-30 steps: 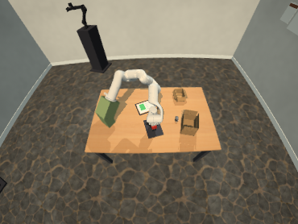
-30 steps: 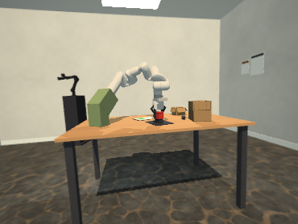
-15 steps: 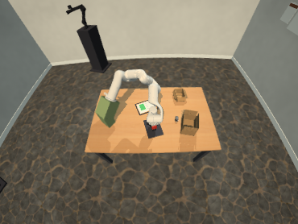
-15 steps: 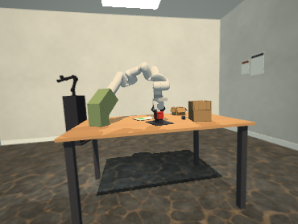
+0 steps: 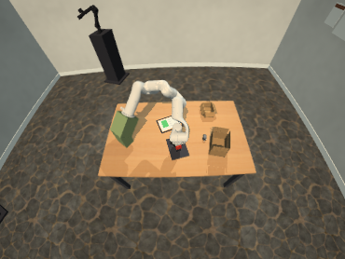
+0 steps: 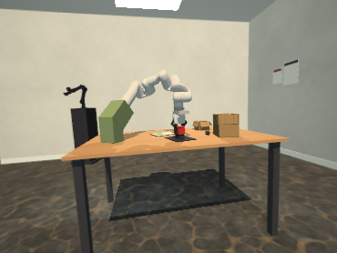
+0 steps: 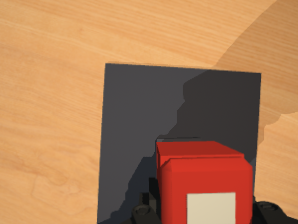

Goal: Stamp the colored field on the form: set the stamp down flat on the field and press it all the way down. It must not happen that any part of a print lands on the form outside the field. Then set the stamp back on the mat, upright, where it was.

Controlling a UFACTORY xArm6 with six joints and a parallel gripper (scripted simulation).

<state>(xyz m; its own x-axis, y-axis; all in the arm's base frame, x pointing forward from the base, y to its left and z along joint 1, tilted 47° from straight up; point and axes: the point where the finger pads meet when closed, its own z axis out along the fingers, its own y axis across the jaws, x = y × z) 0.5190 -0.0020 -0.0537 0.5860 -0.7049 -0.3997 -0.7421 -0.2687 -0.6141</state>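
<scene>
My hand is 60 mm above the dark mat. Also, from my hand: small dark object: 230 mm ahead, 170 mm to the left, 50 mm below; then red stamp: 20 mm below; then form: 150 mm behind, 270 mm to the left, 60 mm below.
</scene>
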